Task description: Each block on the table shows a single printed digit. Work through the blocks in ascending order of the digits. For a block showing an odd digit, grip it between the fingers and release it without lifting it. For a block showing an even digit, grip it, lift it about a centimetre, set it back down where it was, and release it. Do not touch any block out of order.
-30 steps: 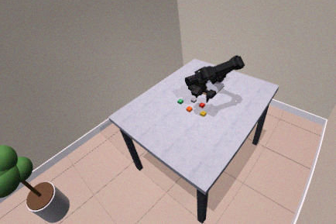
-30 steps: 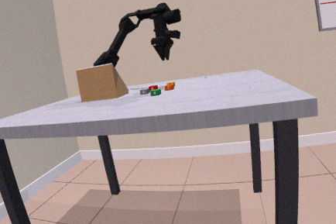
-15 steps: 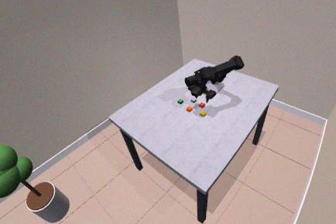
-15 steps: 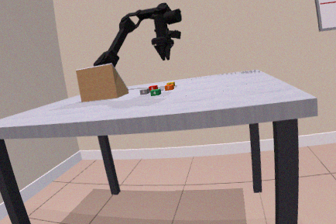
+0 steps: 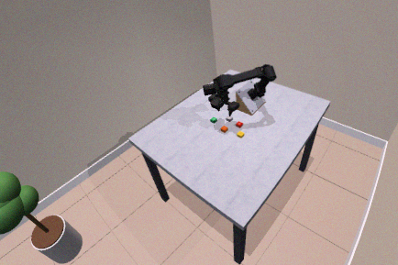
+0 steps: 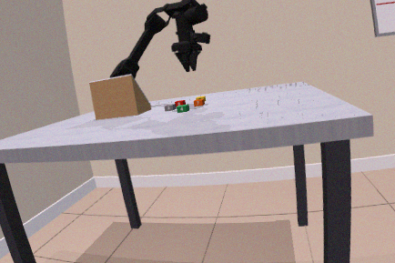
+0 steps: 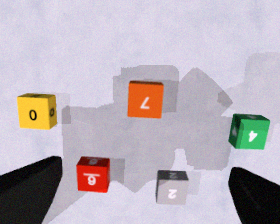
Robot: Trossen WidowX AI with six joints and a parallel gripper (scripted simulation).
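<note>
Now: gripper tip 1 cm past the yellow block, 11 cm to the right of it and 11 cm above it. Also, from my gripper tip: orange block (1 cm ahead, 11 cm below); grey block (9 cm behind, 4 cm to the right, 11 cm below); red block (8 cm behind, 5 cm to the left, 11 cm below).
</note>
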